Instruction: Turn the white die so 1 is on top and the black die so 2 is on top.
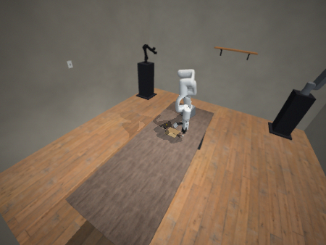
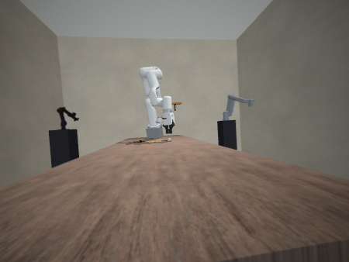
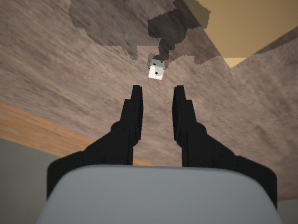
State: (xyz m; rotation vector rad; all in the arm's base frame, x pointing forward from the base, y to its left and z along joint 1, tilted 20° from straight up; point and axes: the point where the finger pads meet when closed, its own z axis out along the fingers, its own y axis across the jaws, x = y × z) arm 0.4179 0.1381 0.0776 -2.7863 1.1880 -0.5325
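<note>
The white die is 70 mm below my hand. From my hand the other things lie so: tan mat 130 mm to the right, 70 mm below, 10 mm ahead; small yellow die 260 mm to the right, 80 mm behind, 70 mm below; black die 240 mm to the right, 70 mm below, 10 mm behind.
</note>
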